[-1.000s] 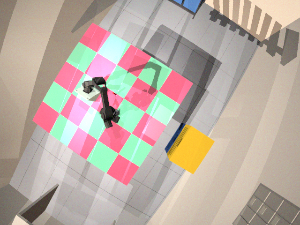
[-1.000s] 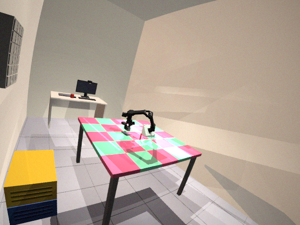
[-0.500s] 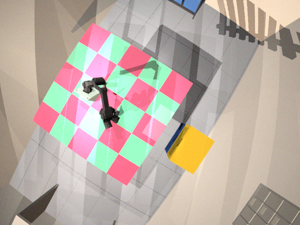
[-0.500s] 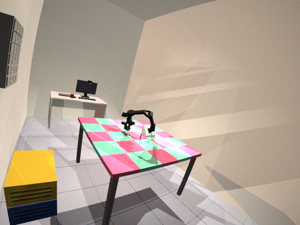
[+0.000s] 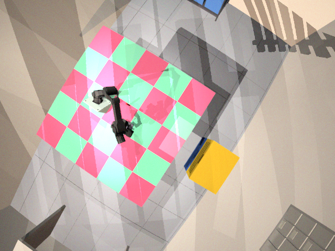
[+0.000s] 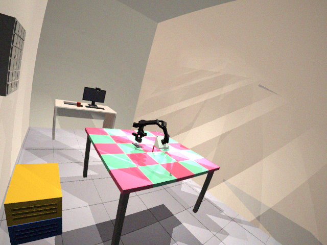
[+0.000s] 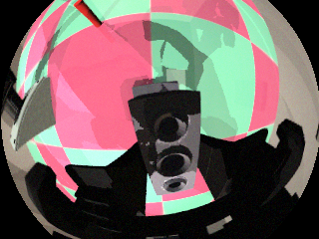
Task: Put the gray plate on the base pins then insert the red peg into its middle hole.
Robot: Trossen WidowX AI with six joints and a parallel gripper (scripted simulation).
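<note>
Now: gripper tip 5 cm above the dark base. The rest, counted from my gripper tip: gray plate 3 cm above; red peg 20 cm to the left, 8 cm behind, 2 cm below.
</note>
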